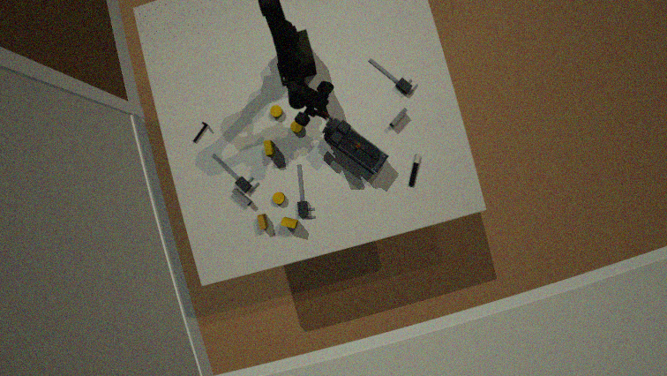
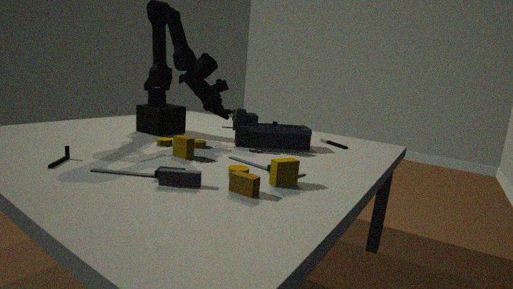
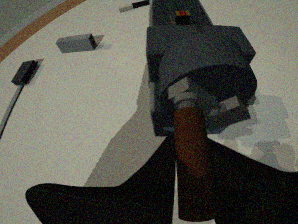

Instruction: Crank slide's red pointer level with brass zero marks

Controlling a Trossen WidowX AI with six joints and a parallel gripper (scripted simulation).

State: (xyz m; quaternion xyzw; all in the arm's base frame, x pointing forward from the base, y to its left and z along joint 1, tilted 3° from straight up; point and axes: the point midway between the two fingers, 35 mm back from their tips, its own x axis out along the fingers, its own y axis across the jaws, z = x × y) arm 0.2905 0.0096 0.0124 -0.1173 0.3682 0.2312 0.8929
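The brown crank handle lies 20 mm above my gripper tip, 10 mm to the right of it and 10 mm behind it. From my gripper tip the other things lie so: slide 150 mm ahead, 60 mm to the left; black l-shaped key 500 mm to the right, 200 mm behind, 70 mm below; black bar 330 mm ahead, 270 mm to the left, 80 mm below.
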